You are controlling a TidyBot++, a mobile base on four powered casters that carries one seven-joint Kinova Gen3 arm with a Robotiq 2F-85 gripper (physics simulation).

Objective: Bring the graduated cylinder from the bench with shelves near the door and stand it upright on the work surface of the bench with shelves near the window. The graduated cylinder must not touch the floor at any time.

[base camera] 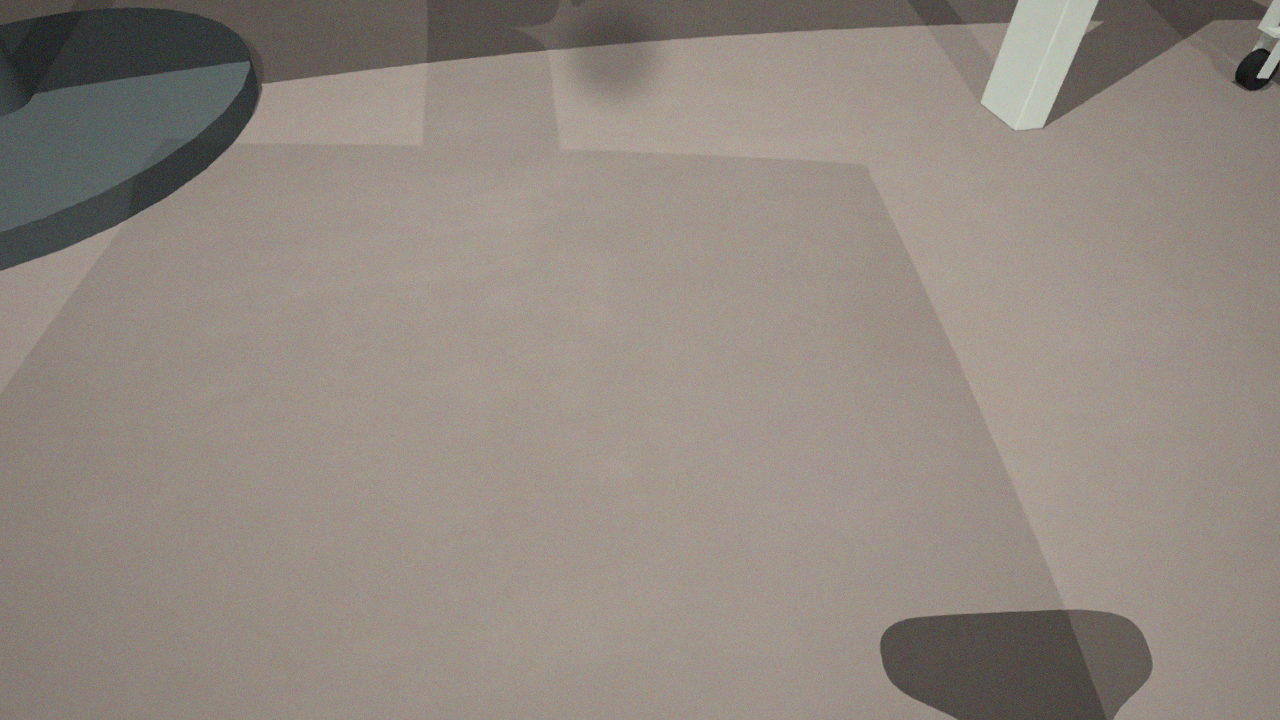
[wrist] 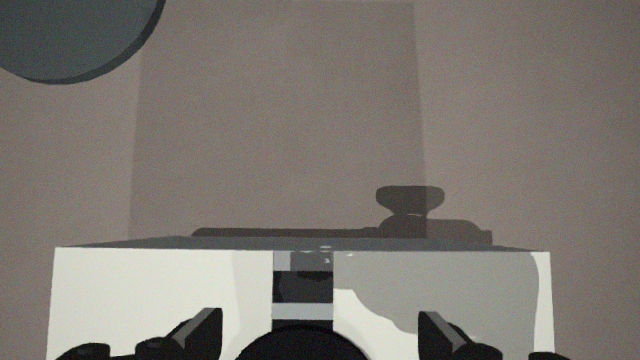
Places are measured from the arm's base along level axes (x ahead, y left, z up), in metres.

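Pixels of known places: gripper, between the fingertips: (wrist: 319, 332).
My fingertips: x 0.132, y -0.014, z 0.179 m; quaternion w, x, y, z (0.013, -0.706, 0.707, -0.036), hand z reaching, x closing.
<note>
Behind a point stands the place of what it marks.
My gripper (wrist: 319, 332) {x 0.132, y -0.014, z 0.179 m} shows at the bottom of the wrist view with its two dark fingers wide apart. It is open, with nothing between the fingers. It is over the white box-shaped body of my mobile base (wrist: 140, 285) {x 0.115, y 0.160, z -0.014 m}, and the wrist camera looks down at this body and the floor. The graduated cylinder does not show in either view. The work surfaces and shelves of the two benches do not show either.
A dark grey-green round foot (base camera: 107, 152) {x 0.619, y 0.412, z -0.366 m} (wrist: 75, 35) {x 0.576, y 0.517, z -0.366 m} stands on the floor at the left. A pale square leg (base camera: 1038, 67) {x 0.771, y -0.412, z -0.327 m} stands at the upper right of the base camera view. A black caster wheel (base camera: 1254, 69) {x 0.944, y -0.816, z -0.366 m} is at the right edge. Shadows cross the floor (base camera: 581, 402) {x 0.394, y 0.012, z -0.396 m}.
</note>
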